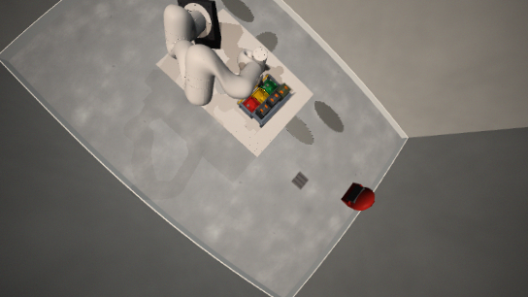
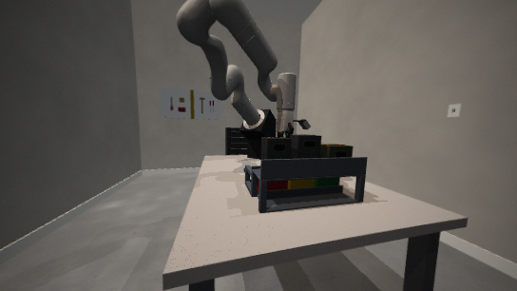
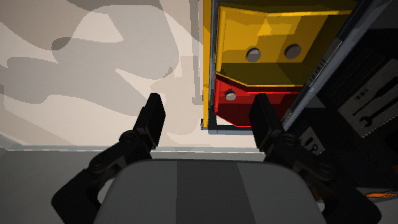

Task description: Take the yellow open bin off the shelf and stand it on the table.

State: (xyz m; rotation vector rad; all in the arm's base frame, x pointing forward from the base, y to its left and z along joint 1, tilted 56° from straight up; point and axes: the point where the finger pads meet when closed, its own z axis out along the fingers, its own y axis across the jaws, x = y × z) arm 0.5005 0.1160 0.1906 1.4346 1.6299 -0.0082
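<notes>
My gripper is now 120 mm above the thin yellow strip. Round my hand: red bin: 140 mm below, 130 mm to the right, 90 mm ahead; then green bin: 140 mm below, 120 mm ahead, 100 mm to the left; then yellow bin: 140 mm below, 100 mm ahead, 20 mm to the right.
</notes>
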